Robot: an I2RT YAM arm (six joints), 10 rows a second.
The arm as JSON. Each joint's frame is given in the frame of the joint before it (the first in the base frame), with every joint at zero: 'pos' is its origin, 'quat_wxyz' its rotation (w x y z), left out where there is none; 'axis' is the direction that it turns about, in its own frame. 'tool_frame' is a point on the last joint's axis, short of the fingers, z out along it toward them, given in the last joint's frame.
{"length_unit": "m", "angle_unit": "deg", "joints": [
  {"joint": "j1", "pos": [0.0, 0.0, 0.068], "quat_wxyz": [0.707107, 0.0, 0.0, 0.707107], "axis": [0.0, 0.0, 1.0]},
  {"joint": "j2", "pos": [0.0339, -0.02, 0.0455], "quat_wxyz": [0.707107, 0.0, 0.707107, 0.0], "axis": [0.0, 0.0, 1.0]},
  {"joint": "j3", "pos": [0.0, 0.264, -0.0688], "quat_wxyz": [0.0, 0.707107, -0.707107, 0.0], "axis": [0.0, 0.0, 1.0]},
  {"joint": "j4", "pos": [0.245, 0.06, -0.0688], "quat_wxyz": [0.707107, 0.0, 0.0, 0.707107], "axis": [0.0, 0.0, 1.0]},
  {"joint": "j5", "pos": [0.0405, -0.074, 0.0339], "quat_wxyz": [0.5, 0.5, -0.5, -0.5], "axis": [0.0, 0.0, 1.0]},
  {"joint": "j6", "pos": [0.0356, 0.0, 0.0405], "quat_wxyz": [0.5, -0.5, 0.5, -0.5], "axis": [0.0, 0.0, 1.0]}
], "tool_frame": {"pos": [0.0, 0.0, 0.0], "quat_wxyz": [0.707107, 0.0, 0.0, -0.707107]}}
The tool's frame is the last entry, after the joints.
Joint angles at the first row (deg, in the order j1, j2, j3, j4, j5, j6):
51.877, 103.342, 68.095, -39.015, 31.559, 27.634
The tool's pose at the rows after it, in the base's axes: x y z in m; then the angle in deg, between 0 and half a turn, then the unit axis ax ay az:
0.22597, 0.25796, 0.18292, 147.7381, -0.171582, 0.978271, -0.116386
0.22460, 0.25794, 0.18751, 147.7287, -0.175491, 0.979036, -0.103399
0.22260, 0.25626, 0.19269, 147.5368, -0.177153, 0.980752, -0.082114
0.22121, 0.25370, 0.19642, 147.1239, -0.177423, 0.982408, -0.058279
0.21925, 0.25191, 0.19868, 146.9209, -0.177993, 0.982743, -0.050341
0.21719, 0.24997, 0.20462, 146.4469, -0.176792, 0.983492, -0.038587
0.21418, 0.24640, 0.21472, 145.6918, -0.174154, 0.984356, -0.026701
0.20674, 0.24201, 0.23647, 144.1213, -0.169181, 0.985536, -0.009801
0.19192, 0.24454, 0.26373, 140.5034, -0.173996, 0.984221, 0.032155
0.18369, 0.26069, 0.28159, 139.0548, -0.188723, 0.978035, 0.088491
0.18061, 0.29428, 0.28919, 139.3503, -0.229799, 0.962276, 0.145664
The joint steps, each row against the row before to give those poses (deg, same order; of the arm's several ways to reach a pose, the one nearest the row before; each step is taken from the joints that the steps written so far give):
-0.044, -1.184, -0.289, 0.454, -0.709, -0.444
0.074, -0.898, -0.042, 0.153, -1.167, -0.440
-0.073, -1.526, -0.714, 0.930, -1.780, -0.369
-0.264, -1.588, -1.183, 1.722, -1.910, -0.414
0.018, -0.954, -0.641, 0.410, -0.568, -0.093
0.003, -1.381, -0.303, 0.101, -0.700, 0.031
-0.027, -2.072, -0.100, -0.560, -0.516, 0.086
0.546, -3.536, 0.990, -2.342, -0.127, 0.670
2.423, -4.136, 1.162, -0.111, -0.189, 0.729
2.629, -0.022, 3.049, 1.495, -2.519, 0.658
3.048, 4.429, 5.160, 3.005, -4.151, -1.173

